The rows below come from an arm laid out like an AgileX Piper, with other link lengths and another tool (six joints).
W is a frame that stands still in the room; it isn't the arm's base.
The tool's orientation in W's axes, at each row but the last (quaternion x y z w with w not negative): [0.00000 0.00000 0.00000 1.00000]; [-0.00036 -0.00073 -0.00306 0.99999]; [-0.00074 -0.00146 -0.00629 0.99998]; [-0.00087 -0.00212 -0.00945 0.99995]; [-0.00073 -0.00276 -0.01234 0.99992]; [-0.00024 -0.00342 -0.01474 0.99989]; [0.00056 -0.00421 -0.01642 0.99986]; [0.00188 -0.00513 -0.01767 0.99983]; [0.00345 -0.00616 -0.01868 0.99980]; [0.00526 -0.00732 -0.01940 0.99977]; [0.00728 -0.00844 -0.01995 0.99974]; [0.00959 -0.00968 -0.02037 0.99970]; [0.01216 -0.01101 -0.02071 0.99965]
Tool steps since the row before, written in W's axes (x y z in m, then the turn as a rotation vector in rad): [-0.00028 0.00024 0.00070 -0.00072 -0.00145 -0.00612]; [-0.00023 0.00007 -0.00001 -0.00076 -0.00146 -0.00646]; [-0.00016 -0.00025 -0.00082 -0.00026 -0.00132 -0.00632]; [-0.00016 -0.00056 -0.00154 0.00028 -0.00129 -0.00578]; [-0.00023 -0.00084 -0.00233 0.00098 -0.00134 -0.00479]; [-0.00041 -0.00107 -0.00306 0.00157 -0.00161 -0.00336]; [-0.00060 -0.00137 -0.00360 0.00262 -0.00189 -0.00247]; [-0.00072 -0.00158 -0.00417 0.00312 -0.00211 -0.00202]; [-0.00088 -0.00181 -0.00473 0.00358 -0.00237 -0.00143]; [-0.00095 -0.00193 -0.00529 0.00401 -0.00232 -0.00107]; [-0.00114 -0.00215 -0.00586 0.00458 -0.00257 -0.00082]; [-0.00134 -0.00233 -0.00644 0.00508 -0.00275 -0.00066]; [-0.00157 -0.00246 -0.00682 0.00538 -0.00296 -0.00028]
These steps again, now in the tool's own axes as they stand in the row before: [-0.00028 0.00024 0.00070 -0.00072 -0.00145 -0.00612]; [-0.00023 0.00007 -0.00001 -0.00076 -0.00146 -0.00646]; [-0.00016 -0.00025 -0.00082 -0.00026 -0.00131 -0.00632]; [-0.00016 -0.00056 -0.00154 0.00028 -0.00127 -0.00578]; [-0.00022 -0.00084 -0.00233 0.00099 -0.00131 -0.00480]; [-0.00040 -0.00108 -0.00306 0.00159 -0.00156 -0.00337]; [-0.00058 -0.00139 -0.00359 0.00266 -0.00181 -0.00249]; [-0.00071 -0.00162 -0.00416 0.00317 -0.00201 -0.00204]; [-0.00087 -0.00188 -0.00471 0.00365 -0.00224 -0.00146]; [-0.00095 -0.00202 -0.00526 0.00408 -0.00217 -0.00111]; [-0.00115 -0.00228 -0.00581 0.00466 -0.00240 -0.00086]; [-0.00137 -0.00251 -0.00637 0.00517 -0.00255 -0.00071]; [-0.00161 -0.00269 -0.00672 0.00549 -0.00274 -0.00033]
